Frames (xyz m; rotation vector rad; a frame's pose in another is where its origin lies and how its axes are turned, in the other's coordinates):
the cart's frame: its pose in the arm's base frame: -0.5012 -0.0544 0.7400 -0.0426 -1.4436 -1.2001
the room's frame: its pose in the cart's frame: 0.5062 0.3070 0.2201 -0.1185 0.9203 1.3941
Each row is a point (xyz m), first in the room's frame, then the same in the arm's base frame.
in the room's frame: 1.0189 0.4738 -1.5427
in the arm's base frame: 0.8011 -0.2665 0.1000
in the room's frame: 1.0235 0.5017 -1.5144
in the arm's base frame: 0.8011 -0.2292 0.1143
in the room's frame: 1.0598 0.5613 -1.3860
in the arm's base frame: 0.8093 -0.1201 0.2112
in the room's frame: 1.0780 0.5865 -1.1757
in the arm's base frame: 0.7759 -0.0078 0.3886
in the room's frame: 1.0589 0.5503 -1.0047
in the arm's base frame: 0.7106 0.0315 0.5470
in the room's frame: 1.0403 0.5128 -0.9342
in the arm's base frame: 0.6712 0.0271 0.6188
